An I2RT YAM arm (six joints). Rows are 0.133 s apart.
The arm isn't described. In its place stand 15 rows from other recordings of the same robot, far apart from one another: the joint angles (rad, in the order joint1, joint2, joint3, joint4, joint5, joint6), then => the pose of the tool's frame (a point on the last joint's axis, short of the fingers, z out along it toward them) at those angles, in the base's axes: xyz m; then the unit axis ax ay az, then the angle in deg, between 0 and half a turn.
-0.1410 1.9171 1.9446 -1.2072 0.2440 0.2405 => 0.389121 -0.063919 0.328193 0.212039 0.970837 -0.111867 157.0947
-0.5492 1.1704 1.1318 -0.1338 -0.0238 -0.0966 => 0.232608 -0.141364 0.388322 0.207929 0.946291 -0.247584 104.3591
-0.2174 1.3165 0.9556 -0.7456 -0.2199 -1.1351 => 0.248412 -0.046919 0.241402 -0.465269 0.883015 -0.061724 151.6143
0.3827 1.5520 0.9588 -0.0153 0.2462 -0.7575 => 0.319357 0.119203 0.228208 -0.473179 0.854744 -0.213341 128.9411
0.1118 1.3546 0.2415 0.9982 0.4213 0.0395 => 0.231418 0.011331 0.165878 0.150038 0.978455 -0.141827 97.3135
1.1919 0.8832 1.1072 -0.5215 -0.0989 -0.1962 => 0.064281 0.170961 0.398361 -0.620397 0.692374 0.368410 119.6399
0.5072 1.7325 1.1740 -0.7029 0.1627 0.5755 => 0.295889 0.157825 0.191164 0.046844 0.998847 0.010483 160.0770
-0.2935 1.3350 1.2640 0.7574 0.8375 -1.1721 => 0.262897 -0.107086 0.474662 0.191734 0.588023 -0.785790 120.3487
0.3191 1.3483 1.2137 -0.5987 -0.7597 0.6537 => 0.264569 0.113233 0.330767 -0.007488 0.875321 0.483485 159.7855
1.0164 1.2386 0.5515 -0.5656 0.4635 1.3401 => 0.115908 0.156966 0.153517 0.198030 0.978491 0.057788 148.8500
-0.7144 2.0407 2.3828 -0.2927 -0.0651 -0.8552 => 0.348741 -0.299366 0.493007 -0.084769 0.807472 -0.583784 116.2474
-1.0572 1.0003 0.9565 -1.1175 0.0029 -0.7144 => 0.082674 -0.146772 0.284370 0.168667 0.972657 -0.159658 165.3456
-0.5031 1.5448 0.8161 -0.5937 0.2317 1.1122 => 0.226106 -0.133765 0.153716 0.730654 0.678793 -0.073375 162.5397
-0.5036 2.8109 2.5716 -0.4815 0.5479 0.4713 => 0.516876 -0.305964 0.130546 0.553897 0.785872 -0.274961 133.7284
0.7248 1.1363 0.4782 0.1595 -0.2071 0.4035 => 0.171064 0.161273 0.198549 -0.204384 0.904144 0.375169 135.1085
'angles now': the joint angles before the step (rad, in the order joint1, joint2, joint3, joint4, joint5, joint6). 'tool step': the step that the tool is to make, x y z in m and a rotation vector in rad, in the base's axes. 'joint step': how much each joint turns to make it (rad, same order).
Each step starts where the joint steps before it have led.
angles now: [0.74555 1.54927 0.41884 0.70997 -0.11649 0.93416]
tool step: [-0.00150 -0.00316 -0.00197 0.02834 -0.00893 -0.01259]
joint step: [-0.00465 0.00617 -0.02454 0.05841 0.00143 0.01687]
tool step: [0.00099 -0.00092 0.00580 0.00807 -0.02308 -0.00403]
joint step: [-0.00460 -0.02135 0.00299 -0.00287 0.00304 -0.00915]
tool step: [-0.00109 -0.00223 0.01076 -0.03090 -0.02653 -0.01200]
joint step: [0.00001 -0.06288 0.01224 -0.07955 0.02604 -0.03369]
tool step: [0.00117 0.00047 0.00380 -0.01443 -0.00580 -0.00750]
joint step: [0.00001 -0.01393 0.01383 -0.03402 0.01237 -0.01081]
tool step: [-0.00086 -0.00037 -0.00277 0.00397 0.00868 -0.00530]
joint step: [0.00154 0.00764 -0.00766 0.01231 0.00306 0.01072]
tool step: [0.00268 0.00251 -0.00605 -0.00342 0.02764 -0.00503]
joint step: [0.00000 0.03679 0.00926 0.00597 -0.00155 0.01680]
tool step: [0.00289 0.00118 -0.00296 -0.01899 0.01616 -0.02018]
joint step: [-0.00153 0.01844 0.01376 -0.01975 0.01834 0.00467]
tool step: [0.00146 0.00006 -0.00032 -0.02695 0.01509 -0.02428]
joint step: [-0.00002 -0.00152 0.01384 -0.04458 0.02612 0.00158]
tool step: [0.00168 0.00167 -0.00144 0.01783 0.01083 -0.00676]
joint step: [0.00001 0.01682 0.00455 0.01685 -0.00298 0.02138]
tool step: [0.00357 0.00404 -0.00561 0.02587 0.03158 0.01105]
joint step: [-0.00156 0.04447 0.01232 0.02747 -0.02916 0.03067]
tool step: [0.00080 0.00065 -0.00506 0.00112 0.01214 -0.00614]
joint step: [-0.00001 0.02456 -0.00151 0.01845 0.00147 0.01079]
